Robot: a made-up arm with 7 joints.
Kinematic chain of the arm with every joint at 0, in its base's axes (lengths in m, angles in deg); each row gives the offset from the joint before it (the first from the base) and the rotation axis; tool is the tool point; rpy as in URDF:
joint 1: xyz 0 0 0.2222 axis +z
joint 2: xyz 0 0 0 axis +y
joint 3: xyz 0 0 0.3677 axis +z
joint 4: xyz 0.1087 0 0 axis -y
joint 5: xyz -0.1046 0 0.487 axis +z
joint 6: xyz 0 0 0 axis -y
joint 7: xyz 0.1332 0 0 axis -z
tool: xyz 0 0 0 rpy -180 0 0
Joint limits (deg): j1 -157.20..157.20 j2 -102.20..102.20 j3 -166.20..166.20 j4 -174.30..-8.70 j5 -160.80..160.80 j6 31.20..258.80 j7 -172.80..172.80
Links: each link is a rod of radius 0.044 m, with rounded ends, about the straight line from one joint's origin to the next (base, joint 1, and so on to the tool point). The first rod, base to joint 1, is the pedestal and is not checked.
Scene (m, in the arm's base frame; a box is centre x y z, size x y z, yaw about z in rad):
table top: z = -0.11
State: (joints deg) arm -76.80 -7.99 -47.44 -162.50 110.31 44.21 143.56
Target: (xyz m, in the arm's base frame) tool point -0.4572 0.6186 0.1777
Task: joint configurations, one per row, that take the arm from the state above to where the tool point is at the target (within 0.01 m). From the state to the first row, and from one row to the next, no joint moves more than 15 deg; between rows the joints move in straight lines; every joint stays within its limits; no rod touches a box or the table.
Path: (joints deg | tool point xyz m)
1: -83.72 -15.91 -61.96 -152.41 112.46 47.16 143.56 | -0.3668 -0.3643 0.2245
2: -90.64 -23.82 -76.49 -142.31 114.61 50.12 143.56 | -0.5479 -0.1921 0.2956
3: -97.55 -31.74 -91.01 -132.22 116.75 53.07 143.56 | -0.6400 0.0720 0.3159
4: -104.47 -39.65 -105.53 -122.12 118.90 56.03 143.56 | -0.6097 0.3656 0.2747
5: -111.39 -47.57 -120.06 -112.03 121.05 58.98 143.56 | -0.4572 0.6186 0.1776

